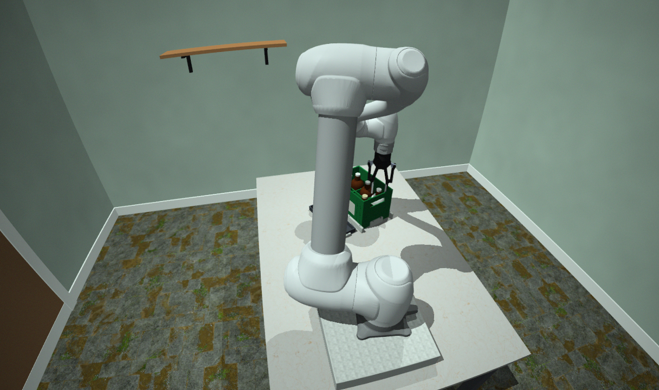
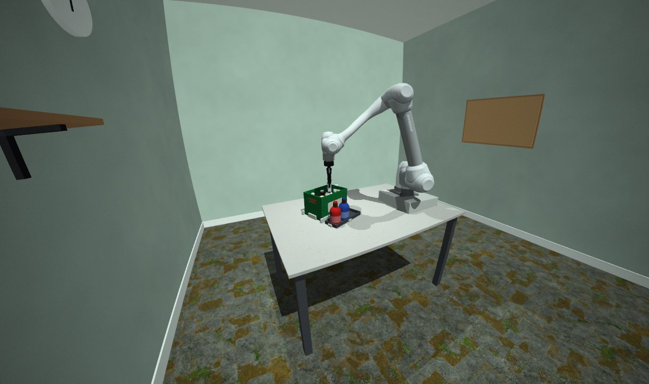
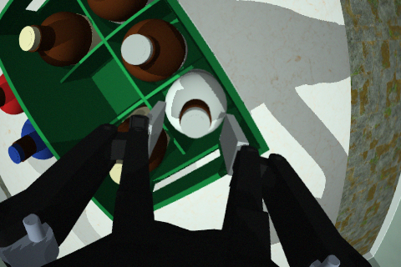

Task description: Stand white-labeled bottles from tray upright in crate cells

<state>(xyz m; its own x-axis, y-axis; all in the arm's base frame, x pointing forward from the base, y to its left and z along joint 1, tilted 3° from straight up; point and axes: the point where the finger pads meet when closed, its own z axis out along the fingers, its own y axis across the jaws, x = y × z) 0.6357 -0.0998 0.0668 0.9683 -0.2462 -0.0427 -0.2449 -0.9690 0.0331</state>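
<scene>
The white-labeled bottle is 9 cm below my hand. From my hand the other things lie so: blue bottle (3 cm behind, 24 cm to the left, 9 cm below); then dark tray (3 cm behind, 24 cm to the left, 16 cm below); then green crate (5 cm ahead, 8 cm to the left, 9 cm below).
</scene>
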